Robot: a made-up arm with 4 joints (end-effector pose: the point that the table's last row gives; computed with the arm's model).
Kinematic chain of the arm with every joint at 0, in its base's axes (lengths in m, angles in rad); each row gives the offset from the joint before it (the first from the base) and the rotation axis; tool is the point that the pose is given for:
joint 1: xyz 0 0 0.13 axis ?
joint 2: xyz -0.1 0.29 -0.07 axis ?
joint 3: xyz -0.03 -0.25 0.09 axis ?
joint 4: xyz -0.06 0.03 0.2 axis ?
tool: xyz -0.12 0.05 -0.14
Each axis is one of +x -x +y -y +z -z.
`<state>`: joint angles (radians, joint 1 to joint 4).
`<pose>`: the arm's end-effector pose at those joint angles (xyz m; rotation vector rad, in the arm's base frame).
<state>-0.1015 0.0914 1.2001 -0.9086</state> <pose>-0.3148 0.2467 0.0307 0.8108 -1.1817 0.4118</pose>
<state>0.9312 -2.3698 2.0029 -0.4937</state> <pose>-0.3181 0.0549 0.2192 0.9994 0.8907 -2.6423</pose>
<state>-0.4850 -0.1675 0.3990 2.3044</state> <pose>-0.3591 0.1670 0.3725 -2.4823 0.3493 -0.6625</pose>
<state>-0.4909 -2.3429 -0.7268 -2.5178</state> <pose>0.3205 0.6774 -0.1369 0.0290 -0.5927 -0.9518</pose>
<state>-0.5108 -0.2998 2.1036 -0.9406</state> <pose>-0.0677 0.2364 -0.0559 -0.0639 -1.6882 0.8623</pose>
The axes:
joint 1: +z
joint 2: +x
joint 3: -y
joint 4: -x

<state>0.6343 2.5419 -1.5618 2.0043</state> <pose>-0.1951 0.4032 -0.3722 0.7822 -0.9093 1.7642</pose>
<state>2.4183 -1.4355 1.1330 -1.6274</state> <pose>0.1214 -0.5271 0.1472 -0.1348 -0.1900 -2.7199</pose>
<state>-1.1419 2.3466 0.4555 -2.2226</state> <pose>-0.0247 0.4664 -0.2510 -1.1811 1.3942 -0.7900</pose>
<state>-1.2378 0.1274 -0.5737 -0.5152</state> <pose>0.0667 0.2616 0.3182 0.9050 0.1119 -1.2702</pose>
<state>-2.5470 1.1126 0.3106 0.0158</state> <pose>0.3385 0.0697 -0.0540 0.0737 -1.5097 -2.3620</pose>
